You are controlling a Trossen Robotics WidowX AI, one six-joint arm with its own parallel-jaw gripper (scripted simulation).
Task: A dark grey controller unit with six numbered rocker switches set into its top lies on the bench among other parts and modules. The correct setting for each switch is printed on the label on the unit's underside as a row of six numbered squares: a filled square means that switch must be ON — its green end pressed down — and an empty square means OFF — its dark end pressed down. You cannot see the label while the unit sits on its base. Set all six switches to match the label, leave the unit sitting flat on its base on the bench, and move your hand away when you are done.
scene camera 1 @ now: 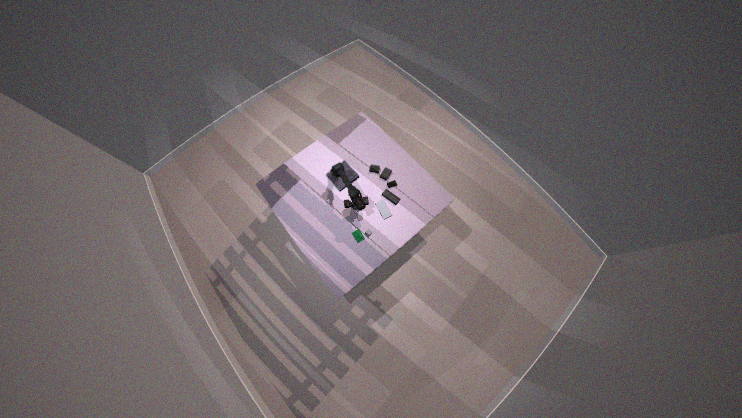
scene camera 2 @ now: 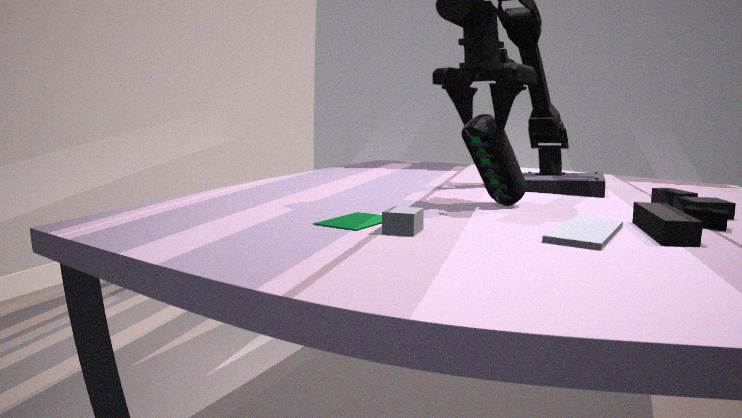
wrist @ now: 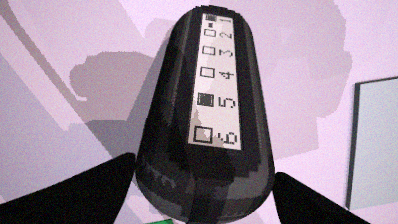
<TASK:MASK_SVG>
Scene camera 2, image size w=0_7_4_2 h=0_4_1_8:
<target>my gripper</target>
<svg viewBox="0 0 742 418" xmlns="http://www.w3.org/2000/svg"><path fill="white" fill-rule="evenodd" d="M465 32L463 38L458 39L459 45L464 46L464 63L459 63L460 69L454 67L436 68L435 72L433 72L432 83L444 85L442 89L446 89L465 125L472 120L473 96L478 88L470 87L473 81L495 80L496 83L489 83L497 129L504 131L515 96L522 90L526 90L527 87L523 85L537 85L537 74L532 66L519 64L510 59L506 49L499 50L499 48L504 48L504 42L499 41L498 34L482 31Z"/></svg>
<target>flat green plate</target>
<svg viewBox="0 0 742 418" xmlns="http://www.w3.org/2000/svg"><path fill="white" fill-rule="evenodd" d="M382 215L356 212L313 223L313 225L358 231L382 224Z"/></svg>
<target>light grey slab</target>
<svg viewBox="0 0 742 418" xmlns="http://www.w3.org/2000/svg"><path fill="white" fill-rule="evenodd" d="M541 243L601 251L623 227L623 221L576 215L569 221L560 224L543 235Z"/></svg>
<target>grey cube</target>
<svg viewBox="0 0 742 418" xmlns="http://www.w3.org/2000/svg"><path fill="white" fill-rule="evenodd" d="M382 212L382 235L415 237L424 229L424 208L393 206Z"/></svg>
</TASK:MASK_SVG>
